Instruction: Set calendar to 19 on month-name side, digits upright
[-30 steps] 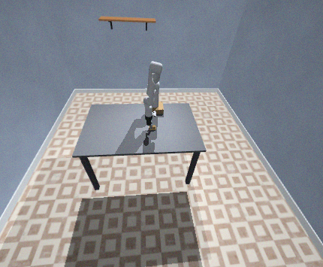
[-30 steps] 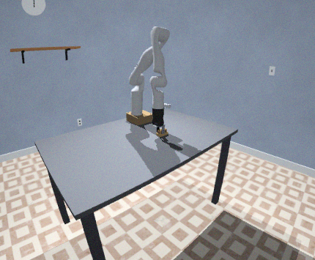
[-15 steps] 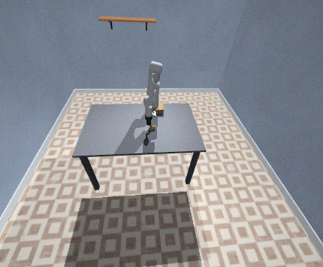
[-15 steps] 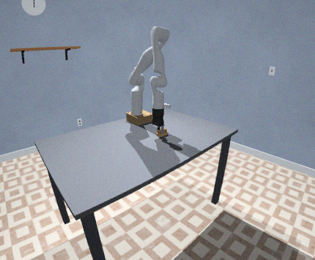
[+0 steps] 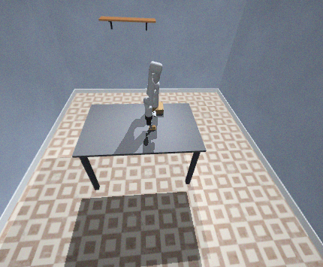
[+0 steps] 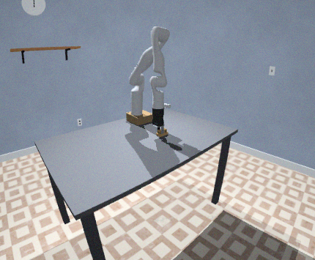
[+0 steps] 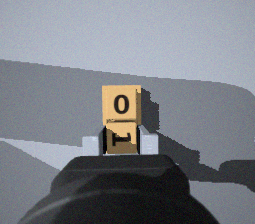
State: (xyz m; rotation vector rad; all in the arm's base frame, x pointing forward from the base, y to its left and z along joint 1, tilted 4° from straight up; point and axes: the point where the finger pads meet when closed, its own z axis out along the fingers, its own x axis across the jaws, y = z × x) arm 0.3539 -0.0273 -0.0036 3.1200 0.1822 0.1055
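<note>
Now: hand 30 mm above the wooden tray and 20 mm to the right of it.
</note>
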